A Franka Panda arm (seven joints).
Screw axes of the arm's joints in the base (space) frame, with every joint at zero. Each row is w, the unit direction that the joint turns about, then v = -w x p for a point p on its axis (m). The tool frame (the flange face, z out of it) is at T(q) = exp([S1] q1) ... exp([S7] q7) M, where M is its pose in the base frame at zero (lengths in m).
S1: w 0 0 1 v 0.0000 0.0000 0.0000
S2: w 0 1 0 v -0.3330 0.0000 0.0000
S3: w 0 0 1 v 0.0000 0.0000 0.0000
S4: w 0 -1 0 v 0.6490 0.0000 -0.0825
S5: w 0 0 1 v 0.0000 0.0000 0.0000
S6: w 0 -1 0 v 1.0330 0.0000 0.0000
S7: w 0 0 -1 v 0.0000 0.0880 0.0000
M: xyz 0.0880 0.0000 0.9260 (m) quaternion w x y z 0 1 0 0
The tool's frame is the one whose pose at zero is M.
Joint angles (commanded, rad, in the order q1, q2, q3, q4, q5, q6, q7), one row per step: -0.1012, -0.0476, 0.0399, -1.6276, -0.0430, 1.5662, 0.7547; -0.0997, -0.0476, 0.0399, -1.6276, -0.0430, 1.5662, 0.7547; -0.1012, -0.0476, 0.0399, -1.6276, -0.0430, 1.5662, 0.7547; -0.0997, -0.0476, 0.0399, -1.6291, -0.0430, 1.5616, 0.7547; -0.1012, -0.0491, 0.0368, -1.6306, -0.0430, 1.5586, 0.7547; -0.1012, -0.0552, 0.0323, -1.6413, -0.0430, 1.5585, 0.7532; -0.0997, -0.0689, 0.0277, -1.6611, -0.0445, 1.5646, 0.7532; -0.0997, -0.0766, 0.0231, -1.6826, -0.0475, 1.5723, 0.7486; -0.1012, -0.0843, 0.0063, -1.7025, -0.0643, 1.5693, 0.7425; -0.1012, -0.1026, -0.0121, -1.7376, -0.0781, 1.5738, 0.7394; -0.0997, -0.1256, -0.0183, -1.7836, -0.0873, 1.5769, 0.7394; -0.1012, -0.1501, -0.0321, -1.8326, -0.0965, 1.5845, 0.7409
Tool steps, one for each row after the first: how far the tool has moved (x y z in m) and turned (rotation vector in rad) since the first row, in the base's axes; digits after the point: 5 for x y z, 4 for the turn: 0.00006, 0.00081, 0.00000, 0.0000, 0.0000, 0.0015; 0.00000, 0.00000, 0.00000, 0.0000, 0.0000, 0.0000; -0.00049, 0.00082, -0.00110, 0.0004, 0.0061, 0.0013; -0.00147, -0.00164, -0.00126, 0.0007, 0.0091, -0.0034; -0.00375, -0.00391, -0.00302, 0.0010, 0.0138, -0.0065; -0.00781, -0.00540, -0.00451, -0.0006, 0.0139, -0.0093; -0.01019, -0.00801, -0.00988, -0.0028, 0.0204, -0.0089; -0.01463, -0.01946, -0.01533, -0.0167, 0.0372, -0.0207; -0.02217, -0.03023, -0.02180, -0.0270, 0.0509, -0.0349; -0.03101, -0.03282, -0.03123, -0.0330, 0.0715, -0.0384; -0.04102, -0.04079, -0.04115, -0.0374, 0.0892, -0.0532
